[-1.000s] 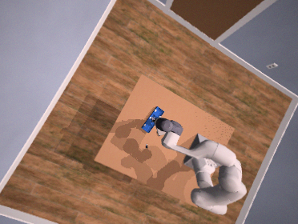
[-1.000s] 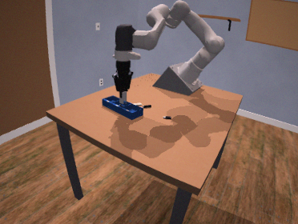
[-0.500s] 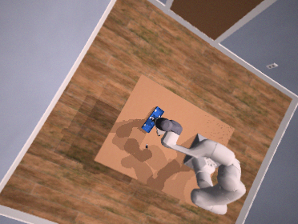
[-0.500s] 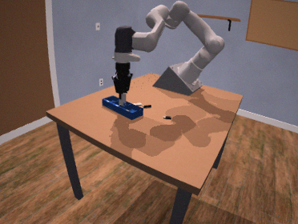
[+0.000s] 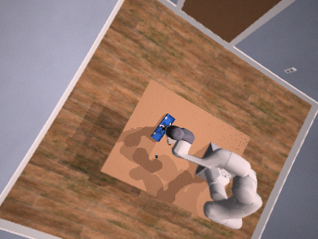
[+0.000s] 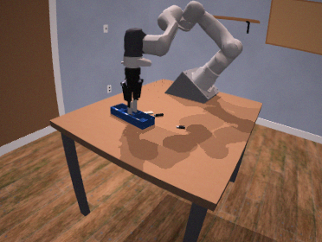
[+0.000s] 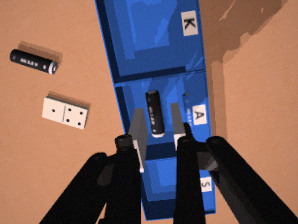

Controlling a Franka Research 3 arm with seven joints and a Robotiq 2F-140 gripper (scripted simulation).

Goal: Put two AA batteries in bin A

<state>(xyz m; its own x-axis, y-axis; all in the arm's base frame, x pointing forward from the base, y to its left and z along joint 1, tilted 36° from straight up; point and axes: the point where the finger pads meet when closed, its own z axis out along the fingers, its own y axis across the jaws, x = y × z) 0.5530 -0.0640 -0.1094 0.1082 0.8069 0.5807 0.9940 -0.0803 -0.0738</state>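
My gripper is now 50 mm above the blue bin and 10 mm short of it. Round my hand: blue AA battery: 50 mm below, 30 mm ahead, 10 mm to the right; white domino: 100 mm behind, 60 mm below, 20 mm to the left; dark AA battery: 110 mm behind, 90 mm to the left, 60 mm below.
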